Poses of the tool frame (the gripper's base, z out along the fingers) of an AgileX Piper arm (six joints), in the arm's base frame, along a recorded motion.
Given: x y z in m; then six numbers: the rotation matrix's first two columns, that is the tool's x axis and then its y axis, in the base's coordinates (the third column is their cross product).
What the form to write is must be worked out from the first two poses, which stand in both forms.
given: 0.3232 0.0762 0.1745 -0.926 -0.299 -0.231 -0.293 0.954 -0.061
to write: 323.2 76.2 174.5 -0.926 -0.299 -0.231 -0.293 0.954 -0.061
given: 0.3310 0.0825 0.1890 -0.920 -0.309 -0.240 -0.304 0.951 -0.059
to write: 331.0 82.5 189.0 -0.920 -0.309 -0.240 -0.304 0.951 -0.059
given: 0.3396 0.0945 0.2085 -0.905 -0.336 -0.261 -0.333 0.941 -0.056
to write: 339.6 94.5 208.5 -0.905 -0.336 -0.261 -0.333 0.941 -0.056
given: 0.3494 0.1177 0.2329 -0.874 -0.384 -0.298 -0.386 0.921 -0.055
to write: 349.4 117.7 232.9 -0.874 -0.384 -0.298 -0.386 0.921 -0.055
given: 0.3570 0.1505 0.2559 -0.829 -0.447 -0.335 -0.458 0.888 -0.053
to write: 357.0 150.5 255.9 -0.829 -0.447 -0.335 -0.458 0.888 -0.053
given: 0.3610 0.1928 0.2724 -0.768 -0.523 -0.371 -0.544 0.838 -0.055
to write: 361.0 192.8 272.4 -0.768 -0.523 -0.371 -0.544 0.838 -0.055
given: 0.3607 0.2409 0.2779 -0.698 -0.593 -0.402 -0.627 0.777 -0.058
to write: 360.7 240.9 277.9 -0.698 -0.593 -0.402 -0.627 0.777 -0.058
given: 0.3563 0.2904 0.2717 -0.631 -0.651 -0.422 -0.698 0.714 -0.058
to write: 356.3 290.4 271.7 -0.631 -0.651 -0.422 -0.698 0.714 -0.058
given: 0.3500 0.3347 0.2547 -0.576 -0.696 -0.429 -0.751 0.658 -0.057
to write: 350.0 334.7 254.7 -0.576 -0.696 -0.429 -0.751 0.658 -0.057
